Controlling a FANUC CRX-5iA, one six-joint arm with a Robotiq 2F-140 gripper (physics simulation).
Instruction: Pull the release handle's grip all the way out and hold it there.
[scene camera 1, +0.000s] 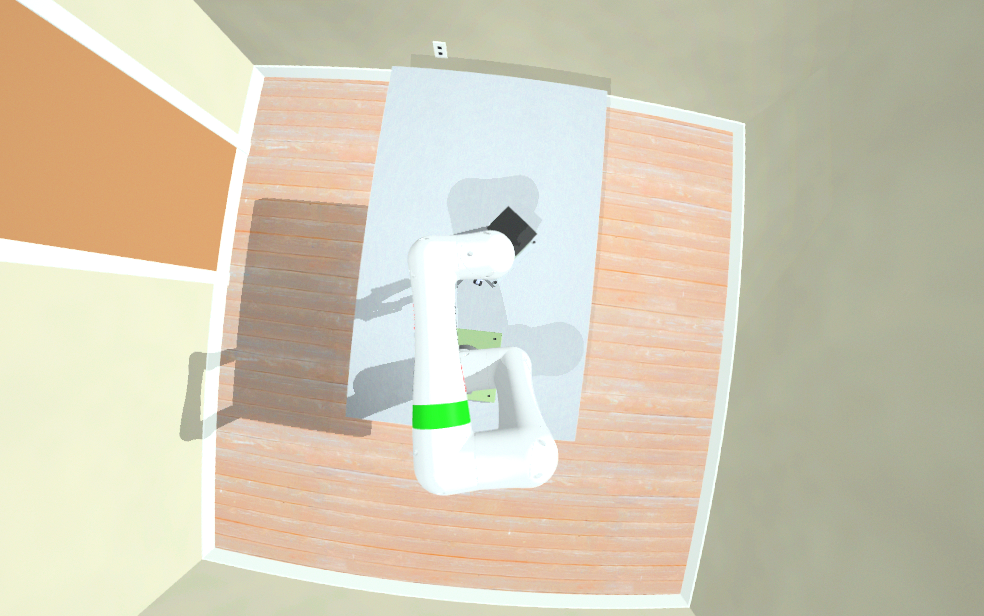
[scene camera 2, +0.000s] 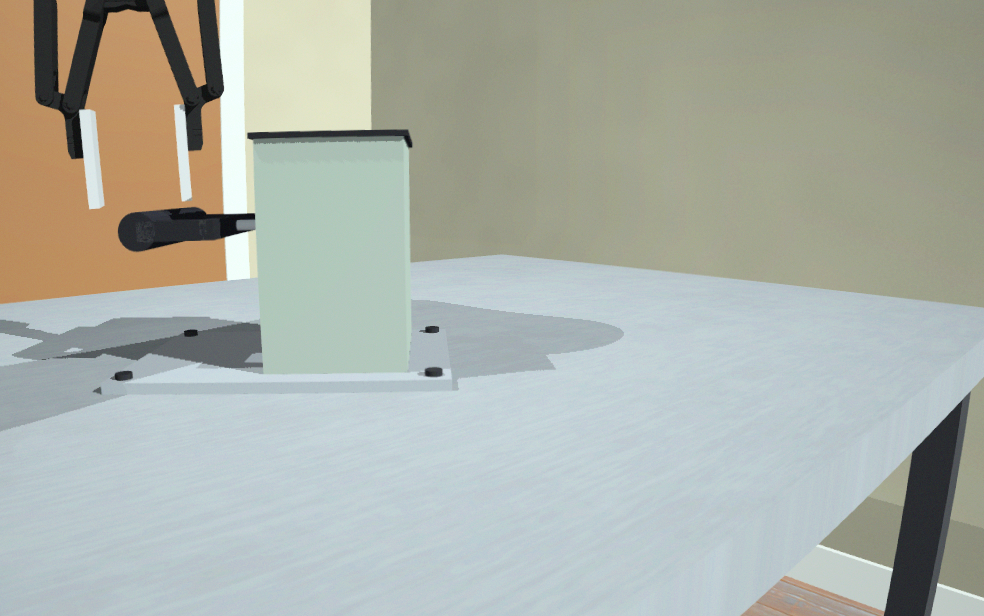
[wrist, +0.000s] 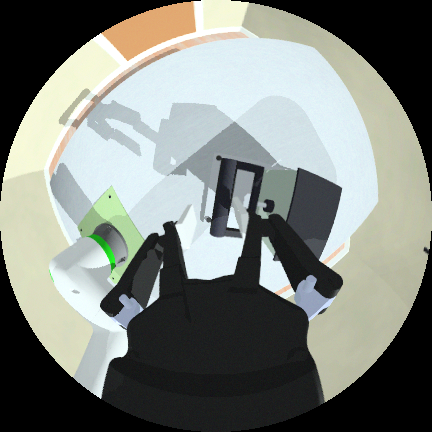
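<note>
The release handle's grip (scene camera 2: 145, 231) (wrist: 223, 197) is a thick black bar on a black rectangular frame. It stands out from the pale green housing (scene camera 2: 334, 254) on a short light rod (scene camera 2: 245, 224), well above the table. The housing's dark lid (scene camera 1: 511, 225) (wrist: 317, 210) shows in all three views. My gripper (scene camera 2: 140, 203) (wrist: 213, 209) is partly open and empty, pointing down. In scene camera 2 its white fingertips are a little above the grip. In the wrist view one fingertip is left of the bar and the other overlaps the frame's opening. The arm largely hides the handle in scene camera 1.
The housing stands right beside the right finger, on a bolted base plate (scene camera 2: 290, 385). The table (scene camera 1: 551, 145) (scene camera 2: 580, 450) carries it. The arm's green mounting plate (scene camera 1: 479, 338) (wrist: 112, 205) lies further off, and the white arm rises from it.
</note>
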